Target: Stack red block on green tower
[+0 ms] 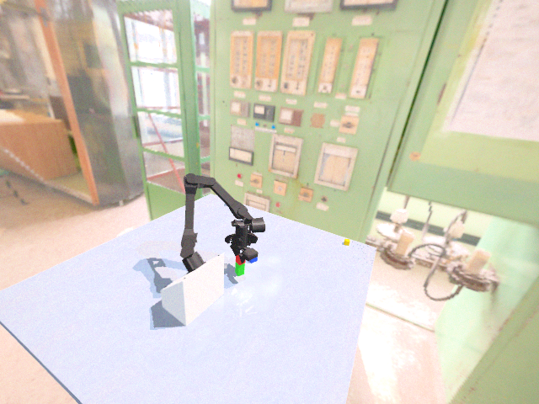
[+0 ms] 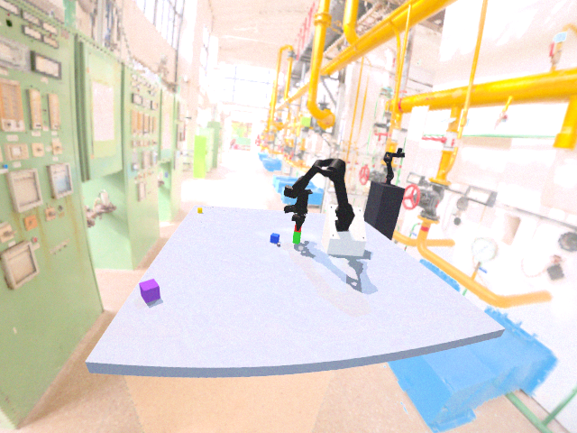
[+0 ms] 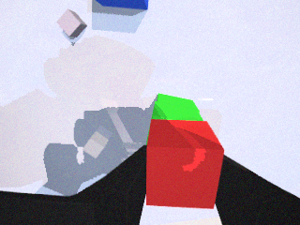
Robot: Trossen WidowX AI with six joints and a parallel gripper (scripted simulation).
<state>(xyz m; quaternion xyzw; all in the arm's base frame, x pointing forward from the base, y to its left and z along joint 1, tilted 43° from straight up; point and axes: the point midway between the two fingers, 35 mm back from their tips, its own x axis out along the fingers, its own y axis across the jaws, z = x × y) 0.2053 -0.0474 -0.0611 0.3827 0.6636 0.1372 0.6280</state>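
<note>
The red block lies 1 cm above my gripper tip. Round my gripper tip: purple block (57 cm ahead, 49 cm to the left, 5 cm below); blue block (12 cm ahead, 6 cm below); yellow block (58 cm ahead, 39 cm to the right, 6 cm below).
</note>
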